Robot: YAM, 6 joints.
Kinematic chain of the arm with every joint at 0, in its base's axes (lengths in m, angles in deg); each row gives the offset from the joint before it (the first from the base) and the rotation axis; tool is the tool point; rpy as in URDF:
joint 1: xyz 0 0 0.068 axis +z
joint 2: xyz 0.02 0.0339 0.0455 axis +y
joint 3: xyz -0.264 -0.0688 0 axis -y
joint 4: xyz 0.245 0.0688 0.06 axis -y
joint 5: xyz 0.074 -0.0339 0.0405 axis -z
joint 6: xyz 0.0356 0 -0.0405 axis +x
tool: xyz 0 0 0 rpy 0 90 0
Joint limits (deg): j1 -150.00..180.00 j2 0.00..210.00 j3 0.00..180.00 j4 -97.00..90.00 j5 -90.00..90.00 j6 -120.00..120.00
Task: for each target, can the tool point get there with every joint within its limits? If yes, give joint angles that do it. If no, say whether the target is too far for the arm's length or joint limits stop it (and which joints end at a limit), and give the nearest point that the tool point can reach.
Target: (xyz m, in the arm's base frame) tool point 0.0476 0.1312 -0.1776
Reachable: yes | joints 84.22 178.05 44.96 25.83 73.68 -21.19
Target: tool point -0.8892 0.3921 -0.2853
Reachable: no: too far | nearest point -0.5465 0.2410 -0.1283 | short by 0.406 m
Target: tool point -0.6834 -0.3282 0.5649
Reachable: no: too far | nearest point -0.4824 -0.2701 0.4403 | short by 0.243 m
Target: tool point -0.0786 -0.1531 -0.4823
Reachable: no: joint limits stop it (at a limit: joint 2) | nearest point -0.0866 -0.1688 -0.3755 | short by 0.108 m
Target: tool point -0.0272 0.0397 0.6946
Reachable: yes | joints 91.78 73.33 141.06 -14.55 -46.73 -7.03
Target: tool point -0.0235 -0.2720 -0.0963
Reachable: yes | joints -100.99 162.26 77.01 -62.20 -53.98 -33.63
